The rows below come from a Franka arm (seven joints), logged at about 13 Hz.
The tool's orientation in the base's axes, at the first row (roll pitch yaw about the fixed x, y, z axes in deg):
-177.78 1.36 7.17
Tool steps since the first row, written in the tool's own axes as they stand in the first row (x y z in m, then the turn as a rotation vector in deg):
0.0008 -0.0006 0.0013 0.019 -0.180 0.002
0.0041 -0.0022 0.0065 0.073 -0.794 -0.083
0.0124 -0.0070 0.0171 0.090 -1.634 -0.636
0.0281 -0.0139 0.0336 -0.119 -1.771 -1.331
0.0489 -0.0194 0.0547 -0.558 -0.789 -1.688
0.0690 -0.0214 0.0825 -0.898 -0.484 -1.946
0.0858 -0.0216 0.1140 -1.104 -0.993 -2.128
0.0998 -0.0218 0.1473 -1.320 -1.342 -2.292
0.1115 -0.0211 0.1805 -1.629 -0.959 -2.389
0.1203 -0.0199 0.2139 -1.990 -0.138 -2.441
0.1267 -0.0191 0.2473 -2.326 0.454 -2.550
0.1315 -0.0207 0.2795 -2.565 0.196 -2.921
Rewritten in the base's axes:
0.0007 0.0007 -0.0013 -0.003 0.181 0.005
0.0036 0.0029 -0.0065 -0.024 0.793 0.112
0.0109 0.0091 -0.0171 -0.095 1.609 0.696
0.0252 0.0185 -0.0337 -0.300 1.694 1.401
0.0446 0.0273 -0.0551 -0.603 0.653 1.730
0.0635 0.0328 -0.0832 -0.895 0.299 1.984
0.0792 0.0362 -0.1151 -1.158 0.771 2.190
0.0921 0.0393 -0.1487 -1.410 1.085 2.373
0.1029 0.0412 -0.1821 -1.667 0.663 2.462
0.1108 0.0423 -0.2158 -1.922 -0.198 2.491
0.1163 0.0435 -0.2493 -2.179 -0.831 2.585
0.1199 0.0468 -0.2815 -2.437 -0.618 2.971

